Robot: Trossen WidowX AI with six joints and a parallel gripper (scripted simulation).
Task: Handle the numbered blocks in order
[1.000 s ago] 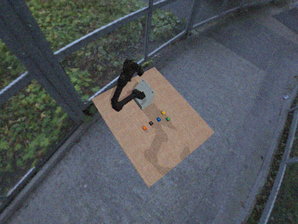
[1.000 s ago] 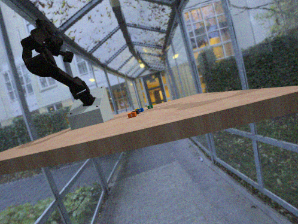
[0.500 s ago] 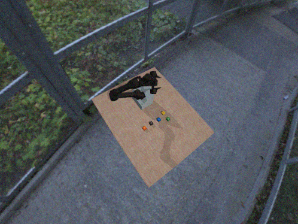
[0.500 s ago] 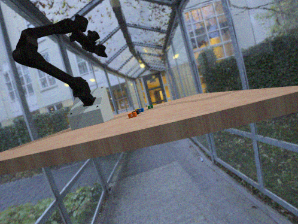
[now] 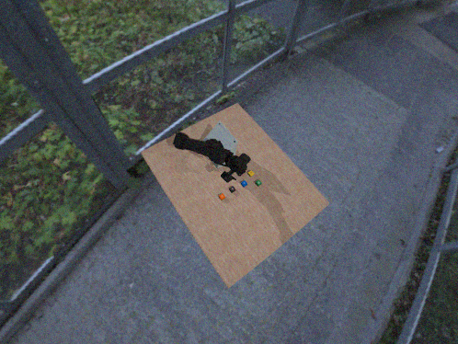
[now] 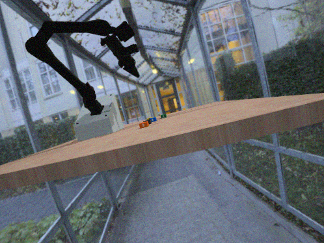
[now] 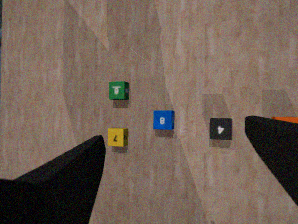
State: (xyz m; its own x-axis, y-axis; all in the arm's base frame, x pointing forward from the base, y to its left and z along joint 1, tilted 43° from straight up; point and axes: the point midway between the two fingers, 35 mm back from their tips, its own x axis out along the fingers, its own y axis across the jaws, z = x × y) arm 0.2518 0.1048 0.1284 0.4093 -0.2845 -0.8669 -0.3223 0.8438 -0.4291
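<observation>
The orange block is 22 cm below my gripper tip, 11 cm to the right of it and 1 cm ahead of it. From my gripper tip the other things lie so: blue block 22 cm below, 7 cm to the left, 1 cm behind; yellow block 22 cm below, 15 cm to the left, 6 cm behind; black block 22 cm below, 3 cm to the right, 1 cm behind.
</observation>
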